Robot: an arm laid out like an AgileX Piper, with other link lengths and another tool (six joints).
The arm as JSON. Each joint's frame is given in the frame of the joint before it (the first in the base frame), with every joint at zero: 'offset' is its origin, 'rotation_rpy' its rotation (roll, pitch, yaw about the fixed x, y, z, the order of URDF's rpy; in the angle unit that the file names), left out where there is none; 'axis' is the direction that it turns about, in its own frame. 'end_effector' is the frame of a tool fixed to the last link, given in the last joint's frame.
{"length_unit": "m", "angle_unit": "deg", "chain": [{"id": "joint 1", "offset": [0.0, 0.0, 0.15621], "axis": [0.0, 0.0, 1.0]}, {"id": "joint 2", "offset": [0.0, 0.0, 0.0], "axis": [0.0, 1.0, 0.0]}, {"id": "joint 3", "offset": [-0.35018, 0.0, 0.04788], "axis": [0.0, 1.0, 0.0]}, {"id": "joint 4", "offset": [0.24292, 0.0, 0.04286], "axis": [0.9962, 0.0, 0.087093]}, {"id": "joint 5", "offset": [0.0, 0.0, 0.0], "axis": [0.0, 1.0, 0.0]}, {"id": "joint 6", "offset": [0.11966, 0.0, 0.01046], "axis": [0.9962, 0.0, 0.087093]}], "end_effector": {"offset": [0.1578, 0.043, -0.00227], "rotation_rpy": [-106.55, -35.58, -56.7]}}
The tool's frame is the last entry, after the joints.
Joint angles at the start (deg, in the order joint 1, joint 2, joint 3, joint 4, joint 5, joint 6):
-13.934 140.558 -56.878 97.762 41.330 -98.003
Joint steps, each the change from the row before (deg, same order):
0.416 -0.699 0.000 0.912 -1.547 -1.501
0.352 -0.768 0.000 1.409 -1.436 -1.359
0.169 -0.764 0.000 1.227 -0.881 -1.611
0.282 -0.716 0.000 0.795 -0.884 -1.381
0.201 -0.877 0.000 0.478 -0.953 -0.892
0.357 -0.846 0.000 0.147 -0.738 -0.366
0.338 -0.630 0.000 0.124 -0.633 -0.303
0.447 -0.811 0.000 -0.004 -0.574 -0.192
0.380 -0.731 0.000 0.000 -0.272 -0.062
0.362 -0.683 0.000 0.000 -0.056 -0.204
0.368 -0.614 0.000 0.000 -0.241 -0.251
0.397 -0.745 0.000 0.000 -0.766 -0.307
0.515 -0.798 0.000 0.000 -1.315 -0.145
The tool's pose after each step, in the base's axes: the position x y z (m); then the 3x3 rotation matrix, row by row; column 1 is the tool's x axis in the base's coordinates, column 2 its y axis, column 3 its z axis. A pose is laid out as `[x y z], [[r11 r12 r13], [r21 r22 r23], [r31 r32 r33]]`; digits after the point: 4 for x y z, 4 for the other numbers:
[0.4556 0.1054 -0.0721], [[0.6880 -0.7230 0.0625], [-0.3972 -0.3031 0.8662], [-0.6074 -0.6207 -0.4958]]
[0.4610 0.1014 -0.0711], [[0.6961 -0.7139 0.0763], [-0.4191 -0.3177 0.8505], [-0.5829 -0.6241 -0.5204]]
[0.4661 0.0978 -0.0682], [[0.7088 -0.6998 0.0887], [-0.4330 -0.3323 0.8379], [-0.5569 -0.6324 -0.5385]]
[0.4694 0.0957 -0.0658], [[0.7216 -0.6859 0.0942], [-0.4417 -0.3513 0.8255], [-0.5331 -0.6373 -0.5564]]
[0.4727 0.0928 -0.0624], [[0.7314 -0.6745 0.1009], [-0.4514 -0.3679 0.8130], [-0.5112 -0.6401 -0.5735]]
[0.4750 0.0924 -0.0584], [[0.7399 -0.6647 0.1038], [-0.4559 -0.3820 0.8039], [-0.4947 -0.6421 -0.5857]]
[0.4766 0.0924 -0.0556], [[0.7464 -0.6571 0.1052], [-0.4591 -0.3940 0.7963], [-0.4818 -0.6426 -0.5957]]
[0.4783 0.0935 -0.0513], [[0.7552 -0.6468 0.1060], [-0.4596 -0.4073 0.7892], [-0.4673 -0.6447 -0.6049]]
[0.4801 0.0952 -0.0464], [[0.7631 -0.6371 0.1080], [-0.4583 -0.4158 0.7855], [-0.4556 -0.6490 -0.6093]]
[0.4817 0.0975 -0.0413], [[0.7729 -0.6250 0.1091], [-0.4538 -0.4244 0.7835], [-0.4435 -0.6551 -0.6117]]
[0.4829 0.0994 -0.0373], [[0.7815 -0.6143 0.1092], [-0.4506 -0.4347 0.7797], [-0.4315 -0.6586 -0.6165]]
[0.4842 0.0994 -0.0340], [[0.7887 -0.6047 0.1105], [-0.4525 -0.4494 0.7702], [-0.4161 -0.6575 -0.6281]]
[0.4854 0.0985 -0.0318], [[0.7927 -0.5992 0.1122], [-0.4596 -0.4665 0.7557], [-0.4005 -0.6506 -0.6452]]

